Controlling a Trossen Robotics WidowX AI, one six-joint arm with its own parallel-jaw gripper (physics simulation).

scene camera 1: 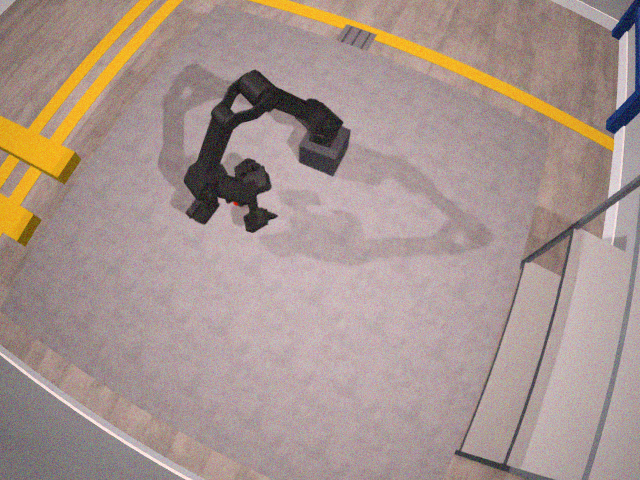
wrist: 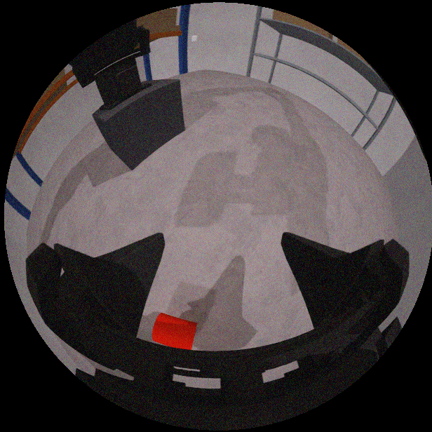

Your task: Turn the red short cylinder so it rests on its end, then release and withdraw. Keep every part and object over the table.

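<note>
The red short cylinder [scene camera 1: 236,203] [wrist: 174,331] appears to lie on its side. In the wrist view it is at the lower left, near the left finger's base, with its lower edge close to the dark gripper body. In the scene view the arm hides most of it, and a small red patch shows. My gripper [scene camera 1: 234,214] [wrist: 224,239] is open and empty, its fingers wide apart. It is above the tabletop around the cylinder; its exact height is hard to tell.
The grey tabletop [scene camera 1: 310,335] [wrist: 225,110] extends around the arm. The arm's base block [scene camera 1: 323,152] [wrist: 145,122] stands behind the gripper. Yellow beams [scene camera 1: 36,147] are at the left and a metal-framed rack [scene camera 1: 542,330] [wrist: 254,42] stands beyond the table.
</note>
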